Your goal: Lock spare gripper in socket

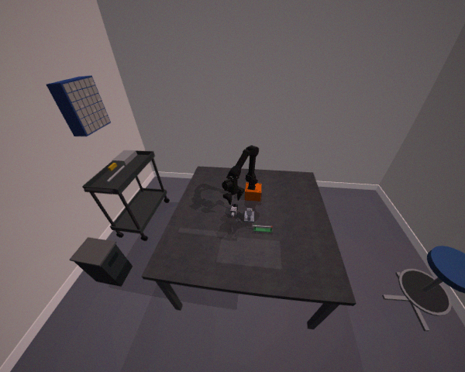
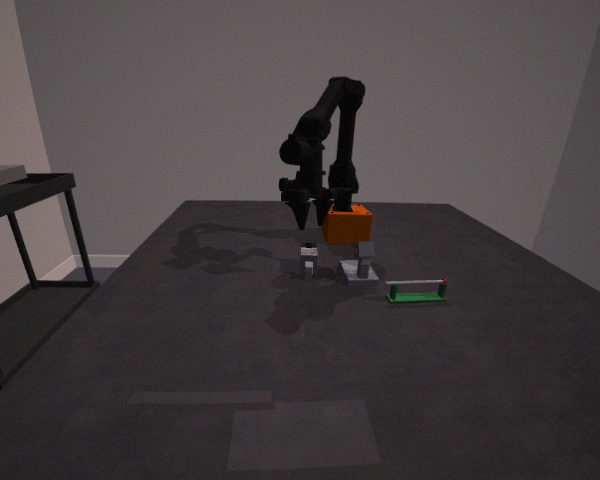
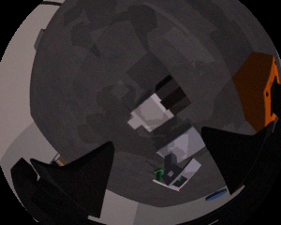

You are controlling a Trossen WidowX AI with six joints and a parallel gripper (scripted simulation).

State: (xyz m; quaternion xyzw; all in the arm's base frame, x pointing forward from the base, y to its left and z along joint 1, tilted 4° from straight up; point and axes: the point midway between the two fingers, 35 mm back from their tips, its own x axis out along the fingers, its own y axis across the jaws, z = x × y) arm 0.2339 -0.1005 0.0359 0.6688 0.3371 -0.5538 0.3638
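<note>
Right now the spare gripper is 10 mm ahead of my gripper tip and 90 mm below it. Round my gripper tip: grey mount 30 mm ahead, 130 mm to the left, 70 mm below; then green cradle 130 mm ahead, 260 mm to the left, 90 mm below.
</note>
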